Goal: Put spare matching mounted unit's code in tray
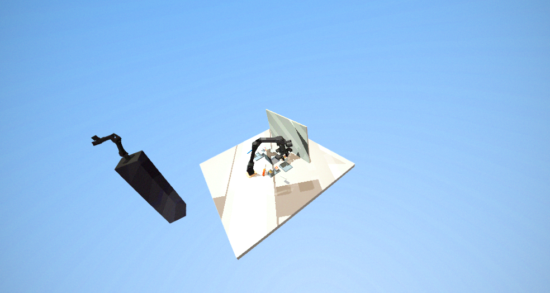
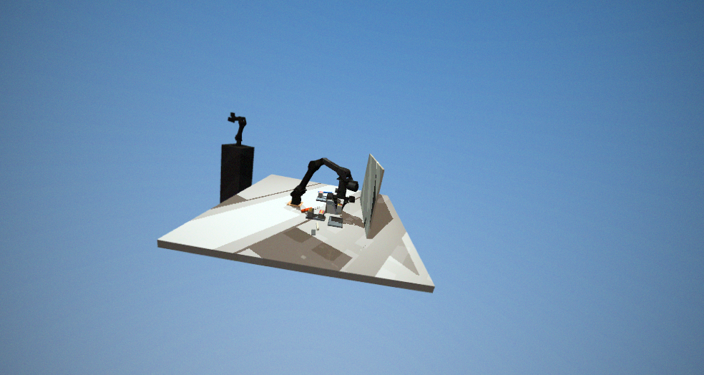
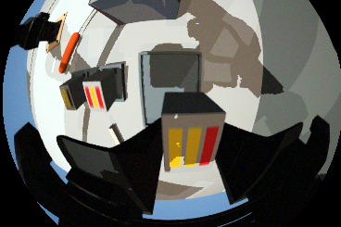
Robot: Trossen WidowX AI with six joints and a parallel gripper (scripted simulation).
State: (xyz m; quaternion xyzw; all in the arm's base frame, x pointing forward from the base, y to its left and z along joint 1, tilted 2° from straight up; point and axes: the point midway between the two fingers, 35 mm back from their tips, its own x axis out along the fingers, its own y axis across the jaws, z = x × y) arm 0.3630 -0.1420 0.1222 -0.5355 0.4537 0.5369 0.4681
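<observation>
My gripper tip is now 100 mm above the flat tray and 10 mm past it. Also, from my gripper tip: tall mirror-like panel (240 mm to the left, 170 mm ahead, 120 mm above); then grey mounted unit (200 mm to the left, 80 mm behind, 50 mm below); then spare (20 mm above).
</observation>
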